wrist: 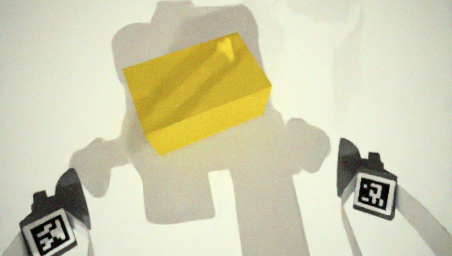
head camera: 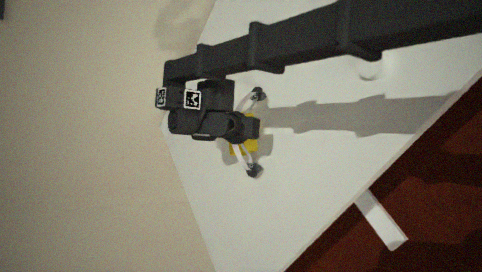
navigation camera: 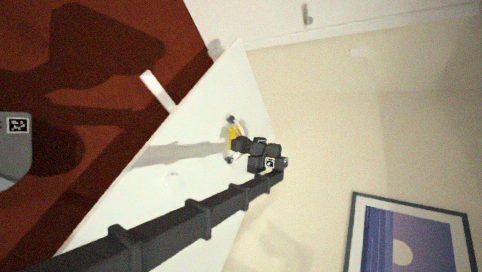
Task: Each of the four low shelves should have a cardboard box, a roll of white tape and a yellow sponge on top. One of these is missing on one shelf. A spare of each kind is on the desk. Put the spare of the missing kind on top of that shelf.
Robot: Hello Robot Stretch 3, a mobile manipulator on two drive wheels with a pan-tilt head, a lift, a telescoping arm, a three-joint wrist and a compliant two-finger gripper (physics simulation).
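Places are measured from the robot's base along level axes (x ahead, y left, z up), in centimetres.
Where they show: gripper, fingertip midpoint: (wrist: 214, 173) (navigation camera: 228, 139).
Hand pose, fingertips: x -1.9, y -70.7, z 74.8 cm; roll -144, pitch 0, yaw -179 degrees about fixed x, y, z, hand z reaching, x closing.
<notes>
Things, the pixels of their centre, and the offset from my fingertips. Level surfaces: height alone.
- yellow sponge, body centre: (wrist: 198, 93) (head camera: 241, 134) (navigation camera: 236, 137) dx +0.7, dy -7.2, dz -0.5 cm
- white desk, surface height: dz -2.8 cm
- tape roll, body centre: (head camera: 373, 64) (navigation camera: 171, 181) dx -13.2, dy +29.5, dz -1.6 cm
- dark red floor, surface height: dz -74.8 cm
A yellow sponge (head camera: 251, 145) (navigation camera: 233, 133) (wrist: 200, 90) lies flat on the white desk (head camera: 250, 215) (navigation camera: 220, 90) (wrist: 410, 75), partly hidden by the wrist in the head and navigation views. My gripper (head camera: 256, 132) (navigation camera: 230, 139) (wrist: 214, 173) is open, its fingers spread wider than the sponge. In the wrist view the sponge lies beyond the fingertips, turned slightly, with no finger touching it. A white round thing, seemingly the tape roll (head camera: 370, 71) (navigation camera: 171, 177), stands on the desk nearer the robot. The cardboard box and the four low shelves do not show.
My arm (head camera: 300, 45) (navigation camera: 165, 225) reaches over the desk. A beige wall (head camera: 90, 150) (navigation camera: 325, 130) runs along the desk's far side. A white desk leg (head camera: 382, 220) (navigation camera: 159, 91) shows beyond the edge over a dark red floor (navigation camera: 30, 30). A framed picture (navigation camera: 420, 230) hangs on the wall.
</notes>
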